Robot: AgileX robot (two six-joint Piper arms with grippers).
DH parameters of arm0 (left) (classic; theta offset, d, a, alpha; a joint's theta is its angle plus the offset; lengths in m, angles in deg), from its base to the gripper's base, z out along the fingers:
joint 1: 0 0.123 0 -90
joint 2: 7.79 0 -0.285 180
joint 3: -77.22 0 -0.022 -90
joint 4: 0 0.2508 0 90
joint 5: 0 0 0.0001 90
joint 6: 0 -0.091 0 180
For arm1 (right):
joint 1: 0 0.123 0 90
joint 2: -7.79 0 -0.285 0
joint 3: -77.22 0 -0.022 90
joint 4: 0 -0.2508 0 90
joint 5: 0 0 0.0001 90
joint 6: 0 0.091 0 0
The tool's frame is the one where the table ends.
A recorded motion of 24 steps. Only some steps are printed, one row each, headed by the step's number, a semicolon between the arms.
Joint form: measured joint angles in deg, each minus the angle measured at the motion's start. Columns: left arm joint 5, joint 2, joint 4, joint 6, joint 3, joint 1; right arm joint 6, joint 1, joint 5, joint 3, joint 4, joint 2.
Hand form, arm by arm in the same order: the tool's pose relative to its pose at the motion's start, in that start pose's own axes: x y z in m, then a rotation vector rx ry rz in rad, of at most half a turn. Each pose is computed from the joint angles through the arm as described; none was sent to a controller.
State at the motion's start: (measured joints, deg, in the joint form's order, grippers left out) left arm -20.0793 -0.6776 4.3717 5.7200 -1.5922 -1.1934; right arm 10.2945 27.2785 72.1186 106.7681 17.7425 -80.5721
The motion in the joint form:
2: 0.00 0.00 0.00 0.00 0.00 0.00; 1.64 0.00 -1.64 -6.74 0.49 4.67
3: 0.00 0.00 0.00 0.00 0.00 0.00; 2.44 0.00 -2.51 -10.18 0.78 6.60
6: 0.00 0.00 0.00 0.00 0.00 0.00; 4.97 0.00 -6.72 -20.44 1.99 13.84
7: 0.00 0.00 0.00 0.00 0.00 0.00; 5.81 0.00 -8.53 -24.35 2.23 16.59
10: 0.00 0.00 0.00 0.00 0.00 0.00; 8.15 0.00 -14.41 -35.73 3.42 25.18
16: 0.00 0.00 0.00 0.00 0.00 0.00; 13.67 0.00 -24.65 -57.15 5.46 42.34
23: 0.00 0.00 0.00 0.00 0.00 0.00; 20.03 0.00 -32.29 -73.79 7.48 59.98
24: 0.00 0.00 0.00 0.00 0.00 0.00; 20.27 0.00 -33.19 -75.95 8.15 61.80
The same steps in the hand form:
2: 0.0000 0.0000 0.0000 0.0000 0.0000 0.0000; 0.0187 -0.0043 -0.0076 0.0055 0.0048 0.0153
3: 0.0000 0.0000 0.0000 0.0000 0.0000 0.0000; 0.0284 -0.0054 -0.0077 0.0095 0.0140 0.0198
6: 0.0000 0.0000 0.0000 0.0000 0.0000 0.0000; 0.0583 -0.0115 -0.0169 0.0166 -0.0122 0.0397
7: 0.0000 0.0000 0.0000 0.0000 0.0000 0.0000; 0.0704 -0.0132 -0.0195 0.0142 -0.0246 0.0462
10: 0.0000 0.0000 0.0000 0.0000 0.0000 0.0000; 0.1075 -0.0187 -0.0277 0.0077 -0.0822 0.0615
16: 0.0000 0.0000 0.0000 0.0000 0.0000 0.0000; 0.1879 -0.0256 -0.0334 -0.0204 -0.1897 0.1121
23: 0.0000 0.0000 0.0000 0.0000 0.0000 0.0000; 0.2596 -0.0308 -0.0365 -0.0626 -0.3375 0.1999
24: 0.0000 0.0000 0.0000 0.0000 0.0000 0.0000; 0.2682 -0.0308 -0.0337 -0.0609 -0.3493 0.1938

